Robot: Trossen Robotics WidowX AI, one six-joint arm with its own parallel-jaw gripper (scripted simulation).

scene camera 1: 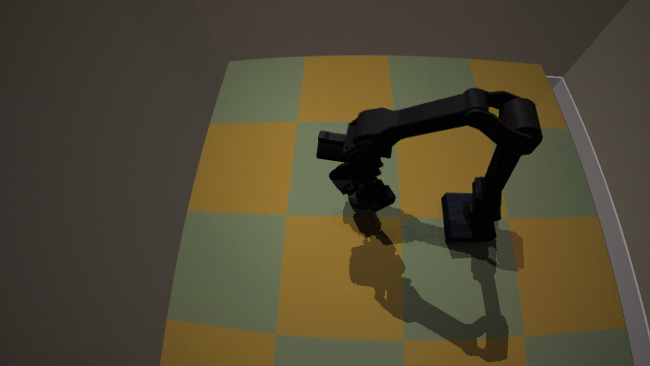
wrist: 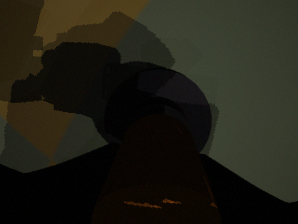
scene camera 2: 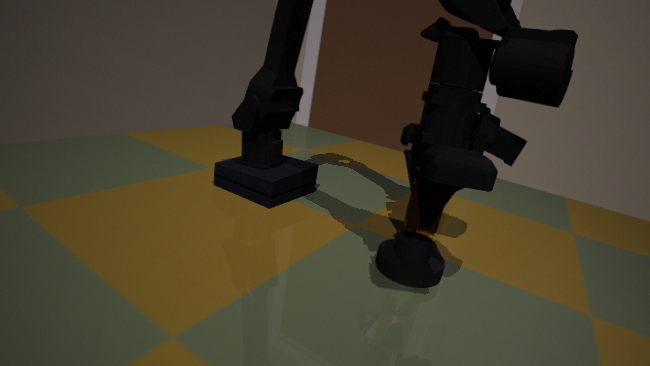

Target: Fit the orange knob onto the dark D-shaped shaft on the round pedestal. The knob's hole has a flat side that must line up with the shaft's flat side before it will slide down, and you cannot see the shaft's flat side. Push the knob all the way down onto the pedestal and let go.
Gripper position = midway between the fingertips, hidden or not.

I see my gripper (scene camera 2: 421, 219) and a round dark pedestal (scene camera 2: 410, 260).
My gripper also shows in scene camera 1 (scene camera 1: 363, 186) and in the wrist view (wrist: 157, 156). The round dark pedestal also shows in the wrist view (wrist: 155, 91).
